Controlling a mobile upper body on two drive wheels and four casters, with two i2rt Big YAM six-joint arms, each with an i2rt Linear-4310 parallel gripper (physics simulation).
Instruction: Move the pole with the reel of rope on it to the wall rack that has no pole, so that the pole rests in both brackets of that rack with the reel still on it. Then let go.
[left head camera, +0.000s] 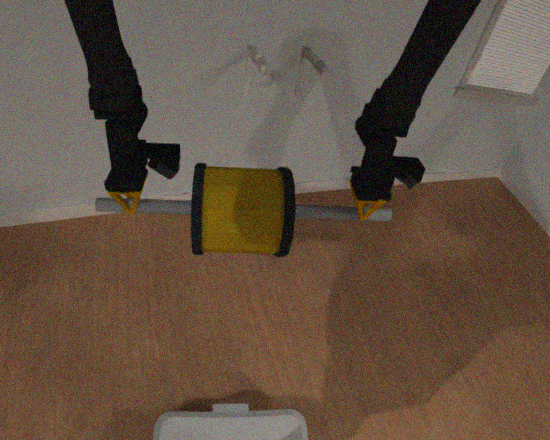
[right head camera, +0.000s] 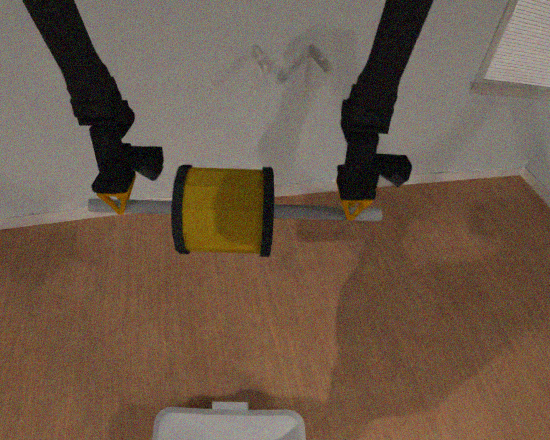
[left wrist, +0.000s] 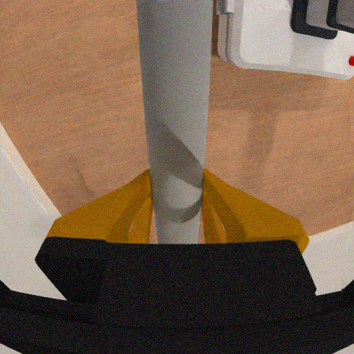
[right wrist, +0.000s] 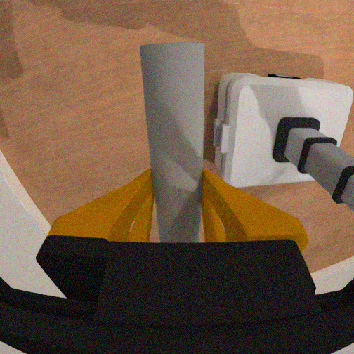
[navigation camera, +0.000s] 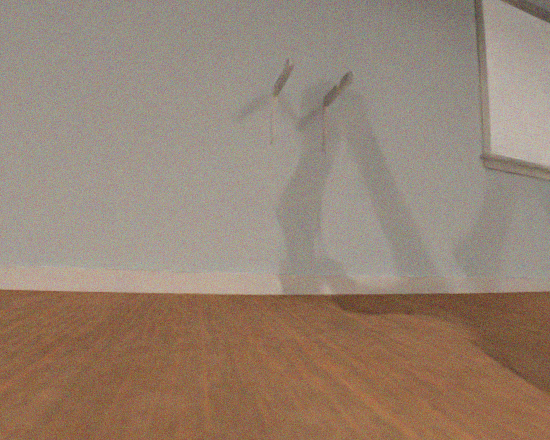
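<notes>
A yellow reel with dark flanges sits near the middle of the grey pole, which is held roughly level in the air. My left gripper is shut on the pole near its left end. My right gripper is shut on it near its right end. On the wall beyond, a left bracket and a right bracket carry no pole. The pole is apart from both brackets.
A window is at the right of the bracket wall. My white base shows below. Arm shadows fall on the wall and on the wooden floor.
</notes>
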